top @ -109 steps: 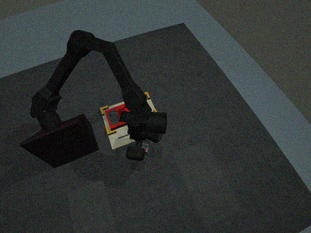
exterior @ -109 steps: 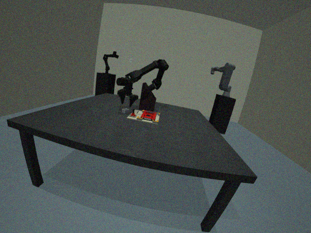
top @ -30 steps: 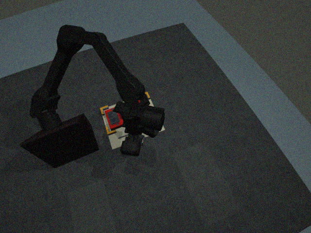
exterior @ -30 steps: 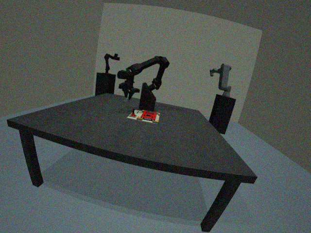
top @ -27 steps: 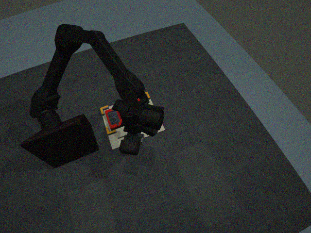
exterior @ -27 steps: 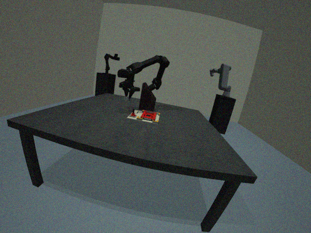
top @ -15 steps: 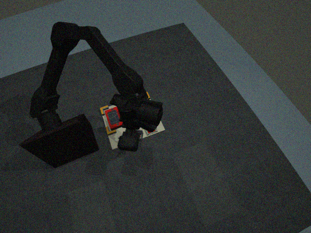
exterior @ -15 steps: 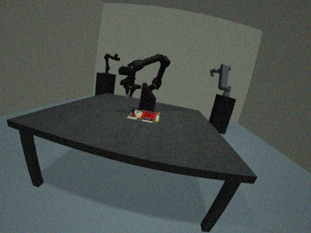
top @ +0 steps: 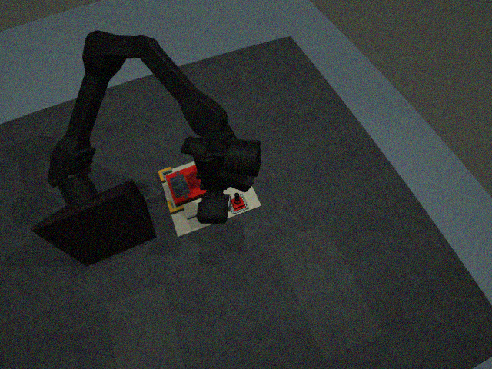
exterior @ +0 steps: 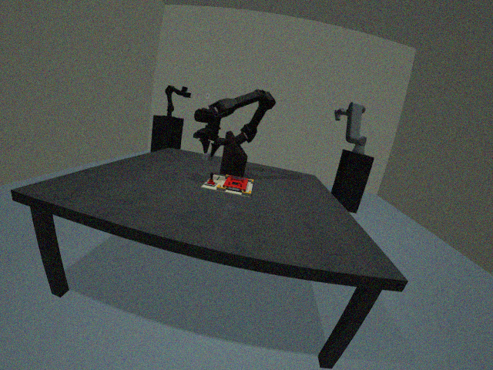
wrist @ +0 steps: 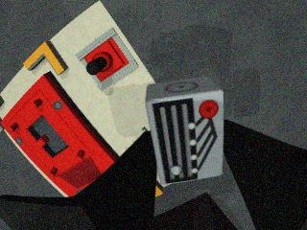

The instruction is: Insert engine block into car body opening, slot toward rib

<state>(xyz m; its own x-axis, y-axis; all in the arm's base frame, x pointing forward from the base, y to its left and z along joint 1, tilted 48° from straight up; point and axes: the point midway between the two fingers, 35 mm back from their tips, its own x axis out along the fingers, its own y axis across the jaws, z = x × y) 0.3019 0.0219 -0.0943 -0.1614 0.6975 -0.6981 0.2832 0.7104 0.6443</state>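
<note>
Right now my gripper tip is 20 mm past the thin grey bar, 140 mm to the right of it and 120 mm above it. Also, from my gripper tip: black post (50 mm ahead, 50 mm to the left, 90 mm below); then engine block (10 mm below).
</note>
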